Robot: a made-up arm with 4 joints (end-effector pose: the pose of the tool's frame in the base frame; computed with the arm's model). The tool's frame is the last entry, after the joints.
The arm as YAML. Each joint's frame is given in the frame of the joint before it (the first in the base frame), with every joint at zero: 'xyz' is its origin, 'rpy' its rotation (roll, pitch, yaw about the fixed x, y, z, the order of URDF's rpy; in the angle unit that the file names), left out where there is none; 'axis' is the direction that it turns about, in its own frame. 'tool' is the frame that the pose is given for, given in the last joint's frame.
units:
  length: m
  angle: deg
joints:
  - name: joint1
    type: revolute
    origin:
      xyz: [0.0, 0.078, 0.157]
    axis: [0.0, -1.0, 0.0]
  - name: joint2
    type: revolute
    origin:
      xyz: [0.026, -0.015, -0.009]
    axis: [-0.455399, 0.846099, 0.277]
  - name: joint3
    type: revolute
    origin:
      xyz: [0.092, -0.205, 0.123]
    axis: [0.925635, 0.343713, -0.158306]
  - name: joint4
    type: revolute
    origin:
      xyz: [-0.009, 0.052, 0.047]
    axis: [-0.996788, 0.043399, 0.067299]
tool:
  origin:
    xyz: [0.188, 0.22, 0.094]
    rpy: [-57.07, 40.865, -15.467]
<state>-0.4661 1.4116 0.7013 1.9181</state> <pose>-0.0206 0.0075 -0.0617 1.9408 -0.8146 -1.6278</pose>
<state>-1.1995 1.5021 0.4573 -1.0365</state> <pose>0.0175 0.0942 -0.4288 -0.0940 -3.0312 -0.1238</pose>
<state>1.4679 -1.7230 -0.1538 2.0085</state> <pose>-0.0156 -0.2247 0.3260 0.4206 0.0194 -1.8183</pose>
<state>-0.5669 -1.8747 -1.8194 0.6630</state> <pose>0.2026 -0.2592 0.1463 -1.5125 0.9906 -2.2461</pose>
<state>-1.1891 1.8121 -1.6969 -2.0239</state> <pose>-0.0766 0.2763 -0.0690 -0.0865 -2.1453 -1.7906</pose>
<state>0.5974 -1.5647 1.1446 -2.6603</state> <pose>0.2197 -0.2763 0.1559 -1.2833 0.7344 -1.9803</pose>
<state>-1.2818 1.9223 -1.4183 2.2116</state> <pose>-0.1962 -0.1291 -0.2536 -1.1238 -2.3518 1.1723</pose>
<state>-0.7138 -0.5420 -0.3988 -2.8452</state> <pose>0.2025 -0.3955 0.2187 1.7171 0.0223 0.4604</pose>
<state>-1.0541 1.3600 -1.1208 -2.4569</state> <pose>0.1995 0.1557 -0.2705 0.6505 2.6426 0.7140</pose>
